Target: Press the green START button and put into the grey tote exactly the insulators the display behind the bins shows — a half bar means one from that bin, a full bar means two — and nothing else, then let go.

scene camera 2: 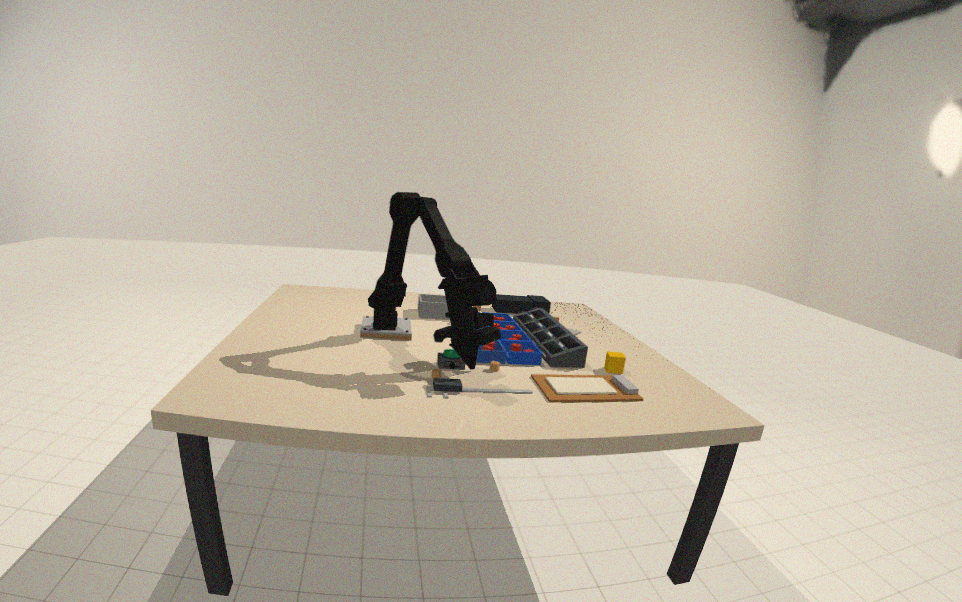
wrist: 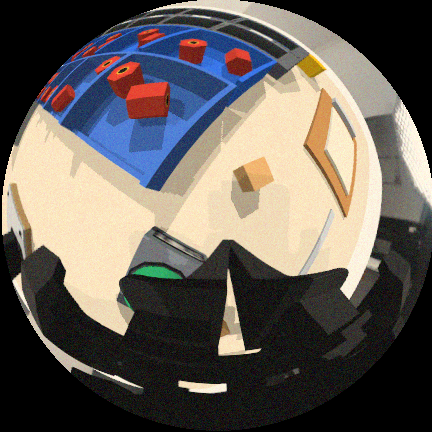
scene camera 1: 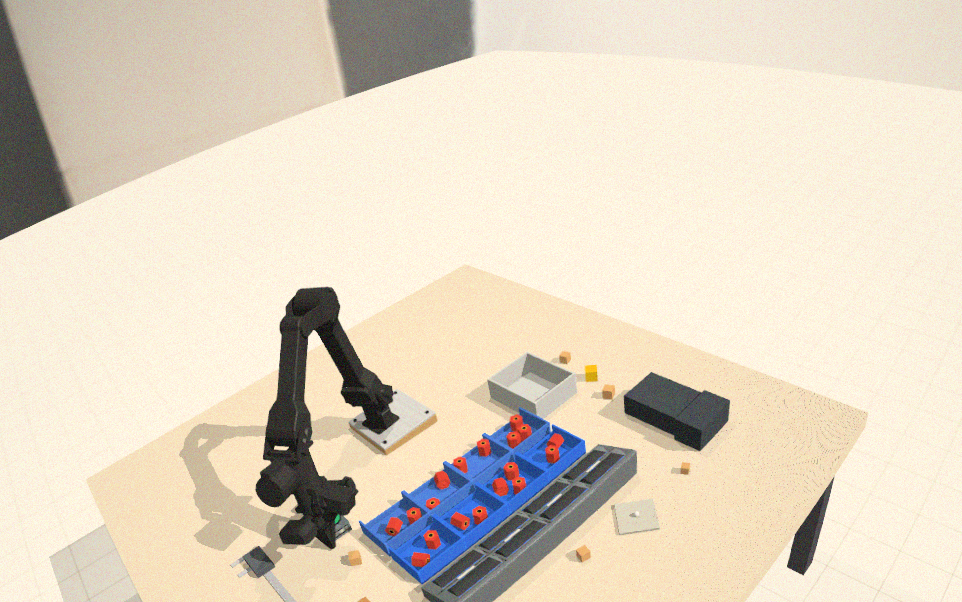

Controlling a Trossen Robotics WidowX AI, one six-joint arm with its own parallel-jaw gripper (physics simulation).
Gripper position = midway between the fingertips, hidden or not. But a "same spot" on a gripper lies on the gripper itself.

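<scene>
The gripper: visible in scene camera 2 [472, 369], wrist view, scene camera 1. Same spot on the gripper: [scene camera 1: 325, 523] and [wrist: 313, 292].
</scene>
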